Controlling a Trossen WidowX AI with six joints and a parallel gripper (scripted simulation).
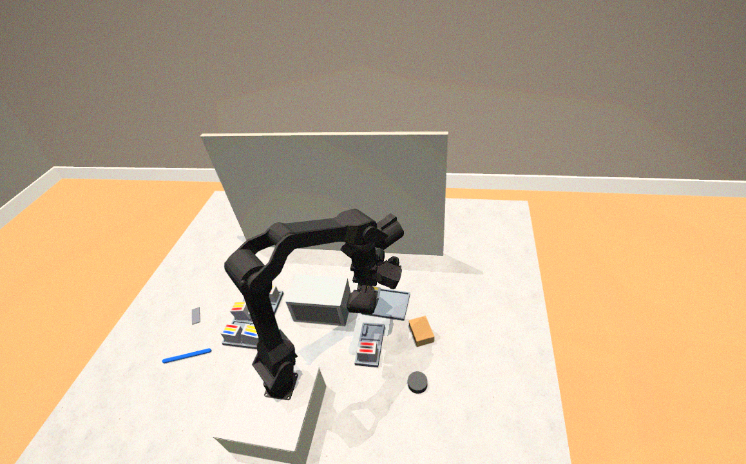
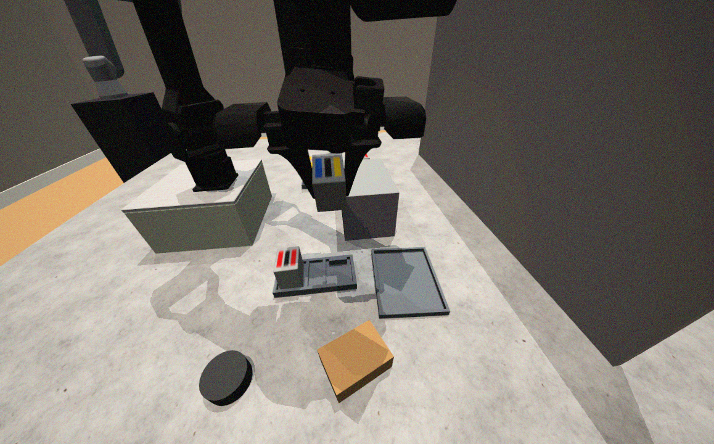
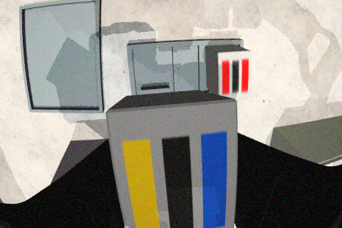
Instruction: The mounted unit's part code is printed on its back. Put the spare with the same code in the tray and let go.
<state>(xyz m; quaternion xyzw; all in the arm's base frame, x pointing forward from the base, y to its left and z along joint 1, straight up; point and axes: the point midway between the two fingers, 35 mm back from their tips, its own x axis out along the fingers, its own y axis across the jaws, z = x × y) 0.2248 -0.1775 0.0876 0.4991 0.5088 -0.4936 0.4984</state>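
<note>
Now: gripper tip 15 cm above the grey tray, 10 cm short of it and 1 cm to the left of it. Round my gripper tip: spare (3 cm above); dark rack (15 cm below, 4 cm behind, 1 cm to the left); mounted grey unit (18 cm to the left, 11 cm below, 6 cm ahead).
</note>
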